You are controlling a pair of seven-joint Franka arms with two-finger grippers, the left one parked.
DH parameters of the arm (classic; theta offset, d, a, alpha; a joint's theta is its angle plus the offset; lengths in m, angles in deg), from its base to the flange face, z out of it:
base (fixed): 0 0 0 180
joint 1: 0 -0.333 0 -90
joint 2: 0 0 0 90
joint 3: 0 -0.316 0.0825 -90
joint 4: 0 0 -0.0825 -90
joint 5: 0 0.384 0 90
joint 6: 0 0 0.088 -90
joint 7: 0 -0.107 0 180
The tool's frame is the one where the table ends.
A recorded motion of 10 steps. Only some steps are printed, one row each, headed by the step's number.
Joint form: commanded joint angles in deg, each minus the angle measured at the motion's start. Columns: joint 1, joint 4, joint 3, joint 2, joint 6, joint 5, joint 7.
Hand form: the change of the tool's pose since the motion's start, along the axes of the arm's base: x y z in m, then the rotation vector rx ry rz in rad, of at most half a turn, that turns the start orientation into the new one. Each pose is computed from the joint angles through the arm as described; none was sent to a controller.
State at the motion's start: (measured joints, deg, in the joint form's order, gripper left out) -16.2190 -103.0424 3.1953 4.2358 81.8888 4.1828 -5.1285
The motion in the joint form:
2: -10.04 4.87 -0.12 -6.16 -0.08 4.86 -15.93
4: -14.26 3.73 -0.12 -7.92 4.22 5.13 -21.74
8: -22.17 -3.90 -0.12 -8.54 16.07 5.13 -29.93
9: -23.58 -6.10 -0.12 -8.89 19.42 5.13 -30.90
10: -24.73 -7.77 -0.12 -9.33 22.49 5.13 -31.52
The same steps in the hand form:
2: -0.0044 0.1072 -0.0171 -0.0234 0.0507 -0.0997
4: -0.0109 0.1481 -0.0387 -0.0452 0.0302 -0.1348
8: -0.0454 0.2126 -0.0928 -0.0614 -0.0269 -0.1663
9: -0.0528 0.2229 -0.1099 -0.0603 -0.0400 -0.1671
10: -0.0582 0.2316 -0.1239 -0.0552 -0.0549 -0.1658

